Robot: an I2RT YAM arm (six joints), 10 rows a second.
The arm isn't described. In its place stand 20 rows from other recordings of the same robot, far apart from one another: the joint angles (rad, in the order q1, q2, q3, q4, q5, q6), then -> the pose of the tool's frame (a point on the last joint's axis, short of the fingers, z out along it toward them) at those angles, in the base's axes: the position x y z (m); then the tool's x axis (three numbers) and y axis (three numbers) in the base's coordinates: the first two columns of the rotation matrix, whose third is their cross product.
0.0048, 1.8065, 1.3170, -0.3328, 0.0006, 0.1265 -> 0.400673 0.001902 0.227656 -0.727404 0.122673 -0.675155 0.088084 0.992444 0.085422
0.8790, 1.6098, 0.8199, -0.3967, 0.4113, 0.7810 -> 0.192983 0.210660 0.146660 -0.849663 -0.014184 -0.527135 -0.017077 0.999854 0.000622
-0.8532, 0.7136, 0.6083, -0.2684, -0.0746, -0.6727 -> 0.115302 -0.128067 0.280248 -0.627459 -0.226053 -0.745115 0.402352 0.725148 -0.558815
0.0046, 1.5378, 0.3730, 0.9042, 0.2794, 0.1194 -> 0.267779 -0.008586 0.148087 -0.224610 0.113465 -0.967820 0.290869 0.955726 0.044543
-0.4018, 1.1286, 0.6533, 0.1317, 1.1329, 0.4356 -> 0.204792 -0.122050 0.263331 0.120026 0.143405 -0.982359 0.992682 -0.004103 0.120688
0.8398, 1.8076, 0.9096, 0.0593, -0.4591, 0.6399 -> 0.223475 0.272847 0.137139 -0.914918 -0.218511 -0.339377 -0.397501 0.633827 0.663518
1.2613, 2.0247, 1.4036, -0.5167, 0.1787, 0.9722 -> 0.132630 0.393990 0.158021 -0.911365 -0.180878 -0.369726 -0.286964 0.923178 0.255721
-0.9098, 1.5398, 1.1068, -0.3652, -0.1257, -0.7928 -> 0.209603 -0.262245 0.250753 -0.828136 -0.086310 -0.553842 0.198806 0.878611 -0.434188
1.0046, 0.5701, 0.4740, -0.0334, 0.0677, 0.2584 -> 0.085703 0.130346 0.278059 -0.272941 0.045860 -0.960937 -0.761568 0.600012 0.244948
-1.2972, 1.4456, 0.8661, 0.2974, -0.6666, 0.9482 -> 0.108423 -0.304883 0.263088 0.440499 0.793306 -0.420269 0.408794 0.239540 0.880630
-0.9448, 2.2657, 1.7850, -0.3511, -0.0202, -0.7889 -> 0.298126 -0.411118 0.175192 -0.874406 -0.001421 -0.485192 0.257985 0.845557 -0.467414
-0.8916, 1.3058, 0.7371, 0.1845, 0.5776, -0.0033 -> 0.164444 -0.234632 0.247986 -0.238648 0.291199 -0.926418 0.969057 0.133355 -0.207714
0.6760, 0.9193, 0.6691, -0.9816, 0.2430, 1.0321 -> 0.121000 0.086070 0.218523 -0.845131 0.390190 -0.365384 0.351965 0.920624 0.169031
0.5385, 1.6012, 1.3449, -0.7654, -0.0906, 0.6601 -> 0.287962 0.175779 0.279948 -0.916495 0.163845 -0.364954 0.013555 0.924475 0.381001
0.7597, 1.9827, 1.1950, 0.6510, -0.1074, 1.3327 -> 0.323229 0.312293 0.209202 -0.763545 0.607320 -0.219457 -0.083639 0.243974 0.966168
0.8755, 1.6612, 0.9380, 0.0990, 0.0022, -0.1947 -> 0.228213 0.273423 0.195212 -0.218992 -0.564503 -0.795851 -0.824669 0.543027 -0.158251
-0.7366, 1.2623, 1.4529, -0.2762, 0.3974, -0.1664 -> 0.194802 -0.195261 0.461233 -0.212365 -0.013587 -0.977096 0.882071 0.427647 -0.197658
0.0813, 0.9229, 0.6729, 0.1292, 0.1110, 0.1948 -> 0.221072 0.014057 0.308343 -0.112244 0.183871 -0.976521 0.051594 0.982484 0.179063
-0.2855, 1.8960, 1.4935, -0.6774, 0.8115, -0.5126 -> 0.376258 -0.137349 0.236024 -0.993447 -0.060276 -0.097105 0.039862 0.613540 -0.788657
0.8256, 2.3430, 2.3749, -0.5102, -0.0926, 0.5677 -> 0.366694 0.402285 0.320032 -0.686578 0.045400 -0.725637 -0.496127 0.700318 0.513238
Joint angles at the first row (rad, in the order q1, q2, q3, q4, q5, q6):
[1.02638, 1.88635, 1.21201, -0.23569, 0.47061, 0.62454]
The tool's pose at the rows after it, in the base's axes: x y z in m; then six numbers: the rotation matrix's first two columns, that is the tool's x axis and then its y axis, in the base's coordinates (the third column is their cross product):
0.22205 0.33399 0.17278 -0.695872 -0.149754 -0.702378 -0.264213 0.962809 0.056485
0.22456 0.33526 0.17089 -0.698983 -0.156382 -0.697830 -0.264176 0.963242 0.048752
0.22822 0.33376 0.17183 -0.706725 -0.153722 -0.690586 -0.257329 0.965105 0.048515
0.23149 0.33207 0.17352 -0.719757 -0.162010 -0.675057 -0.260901 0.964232 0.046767
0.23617 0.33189 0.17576 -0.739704 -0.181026 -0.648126 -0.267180 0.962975 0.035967
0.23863 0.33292 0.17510 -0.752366 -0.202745 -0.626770 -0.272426 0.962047 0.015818
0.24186 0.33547 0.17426 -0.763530 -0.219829 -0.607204 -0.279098 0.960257 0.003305
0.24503 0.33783 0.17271 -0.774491 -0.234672 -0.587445 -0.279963 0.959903 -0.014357
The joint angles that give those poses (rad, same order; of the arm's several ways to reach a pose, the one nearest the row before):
[1.02434, 1.90937, 1.23744, -0.24909, 0.47089, 0.61850]
[1.02053, 1.92235, 1.24962, -0.25660, 0.46927, 0.61423]
[1.01027, 1.92486, 1.25987, -0.27240, 0.46171, 0.61542]
[0.99964, 1.92591, 1.27369, -0.29980, 0.44207, 0.61019]
[0.98779, 1.93718, 1.30848, -0.35439, 0.41765, 0.60231]
[0.98350, 1.95309, 1.33630, -0.39774, 0.40941, 0.59470]
[0.97951, 1.97384, 1.36873, -0.43394, 0.39803, 0.58804]
[0.97604, 1.99669, 1.40202, -0.47345, 0.39405, 0.58517]

